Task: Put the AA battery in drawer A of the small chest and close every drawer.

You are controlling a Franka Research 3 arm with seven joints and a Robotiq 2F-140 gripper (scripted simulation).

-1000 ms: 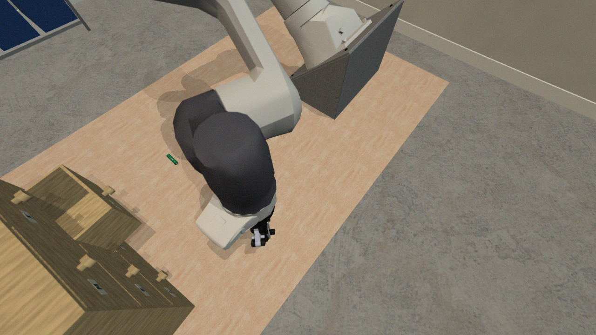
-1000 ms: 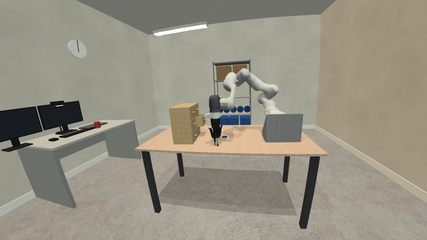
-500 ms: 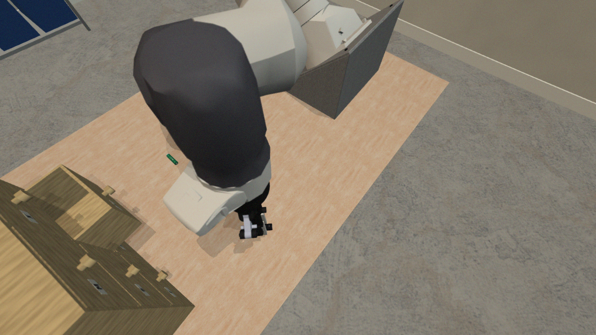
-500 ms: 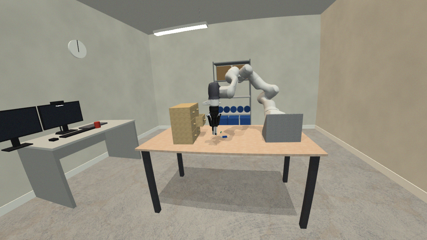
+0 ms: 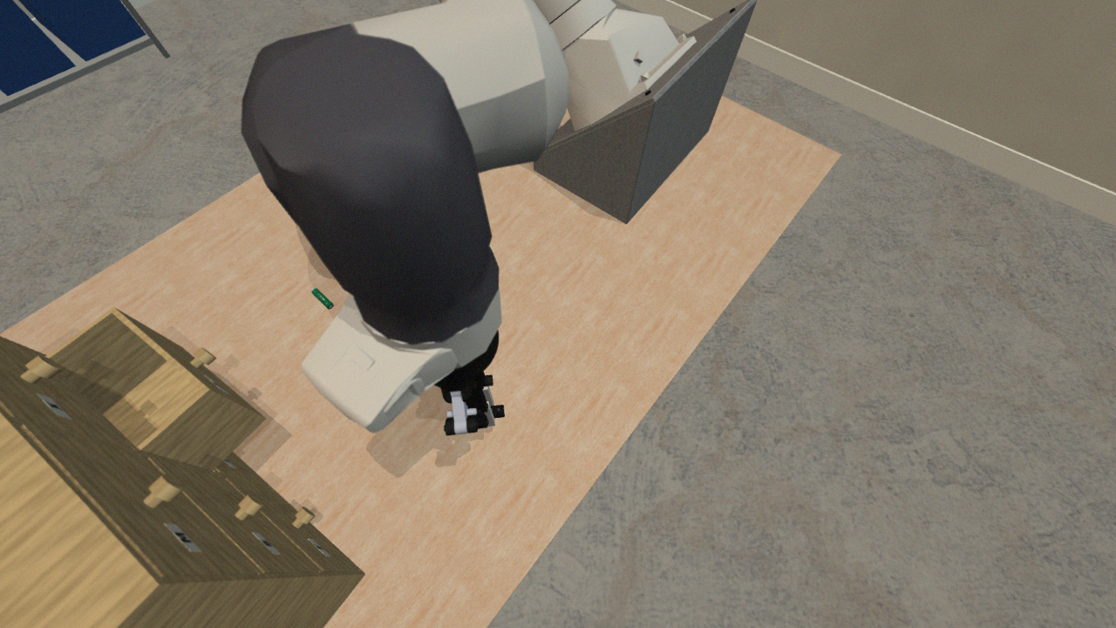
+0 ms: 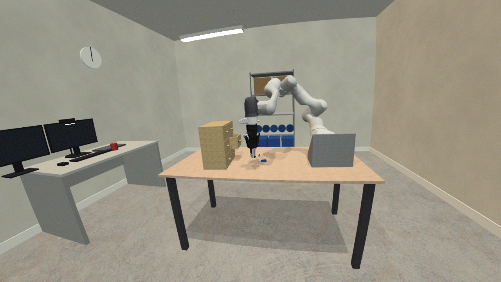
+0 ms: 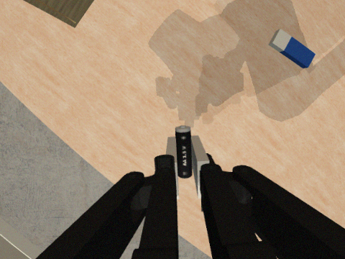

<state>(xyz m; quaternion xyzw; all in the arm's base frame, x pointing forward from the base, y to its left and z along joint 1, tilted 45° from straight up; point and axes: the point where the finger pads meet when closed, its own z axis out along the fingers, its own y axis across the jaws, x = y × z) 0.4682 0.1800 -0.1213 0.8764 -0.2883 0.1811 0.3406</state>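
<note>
Right now my hand is 190 mm to the left of the white eraser, 130 mm above it and 10 mm past it. From my hand the other things lie so: black AA battery (30 mm below); then thin green stick (340 mm to the right, 130 mm below, 40 mm ahead).
</note>
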